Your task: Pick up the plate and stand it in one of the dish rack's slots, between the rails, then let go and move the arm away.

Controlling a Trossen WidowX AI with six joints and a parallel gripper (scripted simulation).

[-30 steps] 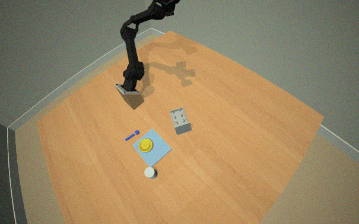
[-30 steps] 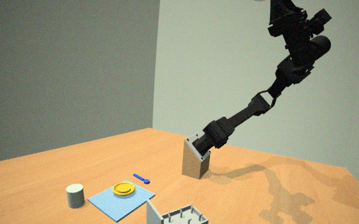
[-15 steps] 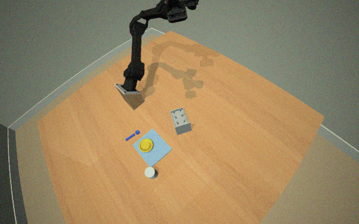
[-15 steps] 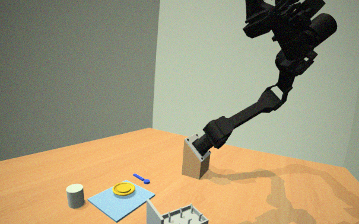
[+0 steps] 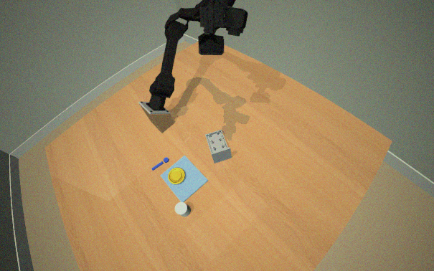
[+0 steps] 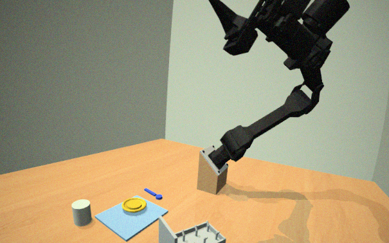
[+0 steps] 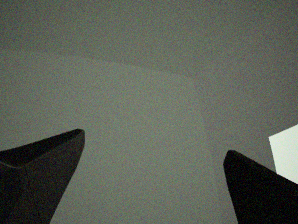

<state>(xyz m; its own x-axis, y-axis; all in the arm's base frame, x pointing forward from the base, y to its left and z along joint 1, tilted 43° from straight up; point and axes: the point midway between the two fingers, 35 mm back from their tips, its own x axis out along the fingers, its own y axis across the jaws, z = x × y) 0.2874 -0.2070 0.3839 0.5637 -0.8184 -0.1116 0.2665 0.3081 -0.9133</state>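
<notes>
Right now my gripper tip is 60 mm past the yellow plate, 230 mm to the left of it and 510 mm above it. From my gripper tip the other things lie so: grey dish rack 30 mm behind, 30 mm to the right, 510 mm below; then small blue spoon 160 mm behind, 240 mm to the right, 530 mm below; then white cup 60 mm ahead, 300 mm to the right, 500 mm below.
</notes>
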